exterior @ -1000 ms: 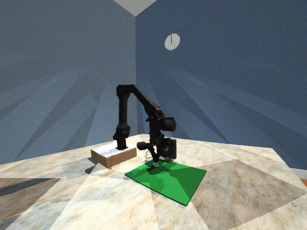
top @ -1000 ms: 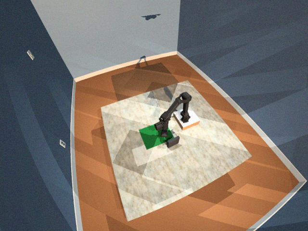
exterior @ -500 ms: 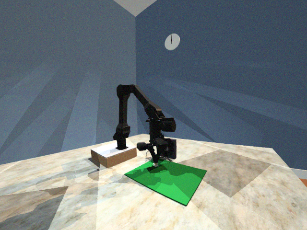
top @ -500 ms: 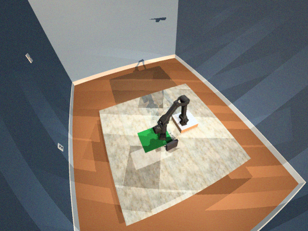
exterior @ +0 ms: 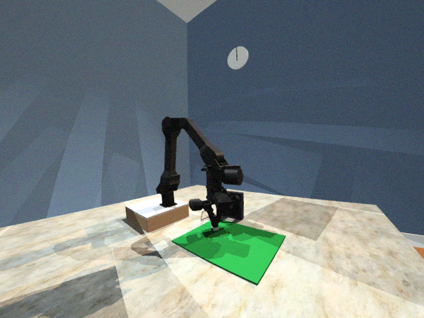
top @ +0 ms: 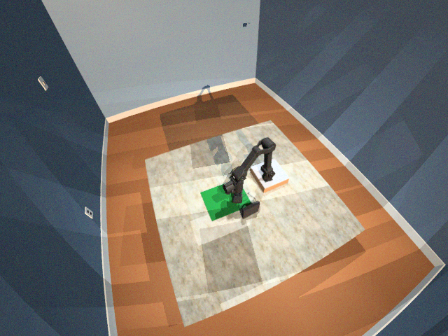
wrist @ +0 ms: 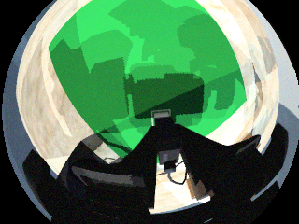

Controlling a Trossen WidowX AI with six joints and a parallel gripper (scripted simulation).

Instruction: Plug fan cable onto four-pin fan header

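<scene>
My gripper tip is 10 mm past the dark plug and 10 mm below it. Also, from my gripper tip: black fan (40 mm behind, 130 mm to the left, 30 mm above); green board (90 mm ahead, 20 mm to the right, 40 mm below); white four-pin header (10 mm behind, 30 mm below).
</scene>
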